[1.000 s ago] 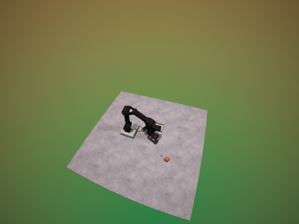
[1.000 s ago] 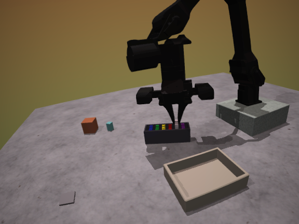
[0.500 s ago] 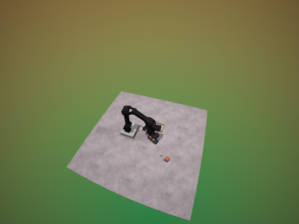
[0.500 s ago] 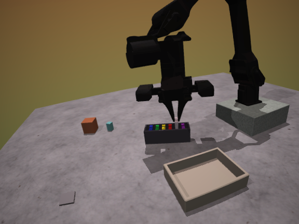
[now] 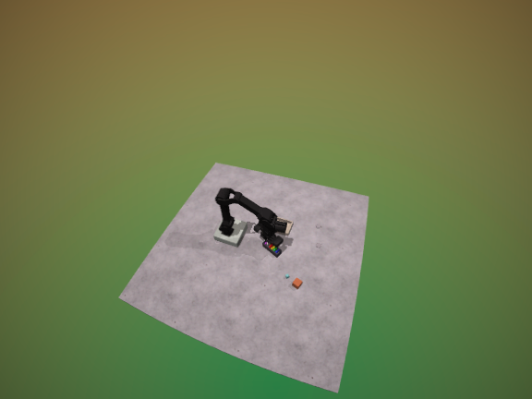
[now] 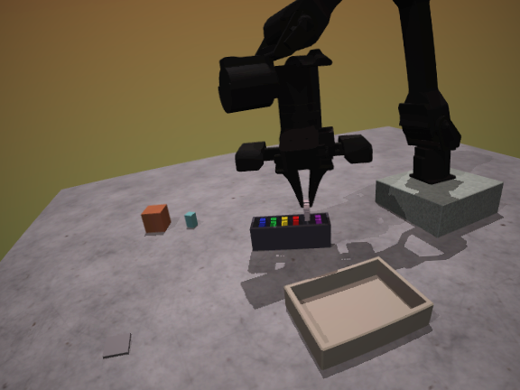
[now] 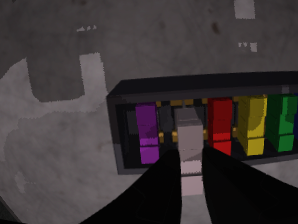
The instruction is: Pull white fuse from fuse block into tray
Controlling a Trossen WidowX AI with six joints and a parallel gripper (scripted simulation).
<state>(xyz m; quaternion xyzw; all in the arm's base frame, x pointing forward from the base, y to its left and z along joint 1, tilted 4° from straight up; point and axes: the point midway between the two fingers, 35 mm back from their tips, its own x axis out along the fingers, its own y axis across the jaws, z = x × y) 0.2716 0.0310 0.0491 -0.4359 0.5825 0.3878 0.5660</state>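
The tray lies 170 mm to the left of my gripper tip, 60 mm below it and 10 mm ahead of it. The rest, counted from my gripper tip: teal cube (180 mm ahead, 140 mm to the right, 50 mm below); then orange cube (250 mm ahead, 160 mm to the right, 40 mm below); then white fuse (10 mm below).
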